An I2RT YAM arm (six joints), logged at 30 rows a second.
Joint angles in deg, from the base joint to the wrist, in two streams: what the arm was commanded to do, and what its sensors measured. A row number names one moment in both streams.
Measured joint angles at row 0: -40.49, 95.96, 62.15, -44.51, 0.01, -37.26
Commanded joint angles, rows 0 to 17: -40.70, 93.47, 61.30, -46.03, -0.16, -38.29; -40.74, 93.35, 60.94, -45.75, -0.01, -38.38; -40.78, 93.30, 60.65, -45.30, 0.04, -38.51; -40.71, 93.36, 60.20, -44.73, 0.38, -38.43; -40.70, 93.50, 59.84, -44.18, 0.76, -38.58; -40.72, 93.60, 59.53, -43.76, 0.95, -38.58; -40.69, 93.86, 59.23, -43.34, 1.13, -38.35; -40.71, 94.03, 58.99, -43.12, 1.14, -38.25; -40.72, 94.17, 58.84, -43.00, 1.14, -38.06; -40.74, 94.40, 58.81, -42.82, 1.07, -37.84; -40.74, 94.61, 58.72, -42.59, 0.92, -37.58; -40.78, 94.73, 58.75, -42.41, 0.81, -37.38; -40.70, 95.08, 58.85, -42.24, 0.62, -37.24; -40.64, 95.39, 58.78, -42.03, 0.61, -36.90; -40.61, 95.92, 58.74, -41.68, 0.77, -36.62; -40.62, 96.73, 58.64, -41.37, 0.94, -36.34; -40.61, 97.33, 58.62, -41.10, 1.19, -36.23; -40.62, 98.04, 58.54, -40.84, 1.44, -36.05
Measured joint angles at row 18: -40.49, 95.96, 59.27, -42.87, 0.91, -37.26
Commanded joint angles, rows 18 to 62: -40.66, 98.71, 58.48, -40.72, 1.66, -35.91; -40.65, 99.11, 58.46, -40.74, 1.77, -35.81; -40.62, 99.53, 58.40, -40.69, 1.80, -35.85; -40.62, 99.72, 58.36, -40.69, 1.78, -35.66; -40.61, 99.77, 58.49, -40.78, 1.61, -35.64; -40.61, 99.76, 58.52, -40.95, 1.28, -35.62; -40.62, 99.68, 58.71, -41.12, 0.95, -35.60; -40.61, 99.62, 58.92, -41.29, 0.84, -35.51; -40.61, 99.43, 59.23, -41.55, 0.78, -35.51; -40.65, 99.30, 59.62, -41.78, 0.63, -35.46; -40.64, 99.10, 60.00, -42.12, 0.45, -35.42; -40.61, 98.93, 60.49, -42.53, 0.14, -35.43; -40.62, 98.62, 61.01, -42.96, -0.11, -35.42; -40.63, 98.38, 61.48, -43.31, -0.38, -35.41; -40.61, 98.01, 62.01, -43.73, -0.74, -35.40; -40.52, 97.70, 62.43, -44.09, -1.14, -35.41; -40.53, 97.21, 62.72, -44.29, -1.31, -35.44; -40.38, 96.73, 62.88, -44.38, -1.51, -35.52; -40.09, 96.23, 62.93, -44.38, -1.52, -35.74; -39.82, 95.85, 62.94, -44.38, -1.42, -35.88; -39.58, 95.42, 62.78, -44.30, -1.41, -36.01; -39.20, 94.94, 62.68, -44.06, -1.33, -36.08; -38.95, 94.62, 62.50, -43.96, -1.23, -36.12; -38.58, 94.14, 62.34, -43.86, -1.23, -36.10; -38.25, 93.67, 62.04, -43.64, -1.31, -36.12; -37.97, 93.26, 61.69, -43.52, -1.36, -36.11; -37.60, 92.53, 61.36, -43.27, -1.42, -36.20; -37.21, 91.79, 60.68, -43.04, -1.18, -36.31; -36.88, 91.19, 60.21, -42.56, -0.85, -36.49; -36.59, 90.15, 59.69, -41.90, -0.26, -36.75; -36.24, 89.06, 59.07, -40.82, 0.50, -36.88; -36.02, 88.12, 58.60, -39.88, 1.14, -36.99; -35.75, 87.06, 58.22, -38.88, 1.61, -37.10; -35.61, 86.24, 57.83, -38.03, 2.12, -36.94; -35.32, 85.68, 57.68, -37.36, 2.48, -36.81; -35.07, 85.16, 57.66, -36.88, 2.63, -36.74; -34.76, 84.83, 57.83, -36.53, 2.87, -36.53; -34.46, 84.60, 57.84, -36.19, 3.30, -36.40; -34.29, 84.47, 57.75, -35.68, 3.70, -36.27; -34.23, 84.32, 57.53, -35.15, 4.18, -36.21; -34.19, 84.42, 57.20, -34.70, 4.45, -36.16; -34.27, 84.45, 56.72, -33.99, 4.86, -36.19; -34.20, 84.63, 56.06, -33.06, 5.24, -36.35; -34.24, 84.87, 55.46, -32.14, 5.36, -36.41; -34.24, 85.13, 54.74, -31.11, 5.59, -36.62
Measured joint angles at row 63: -34.44, 85.41, 56.38, -35.59, 4.16, -36.45
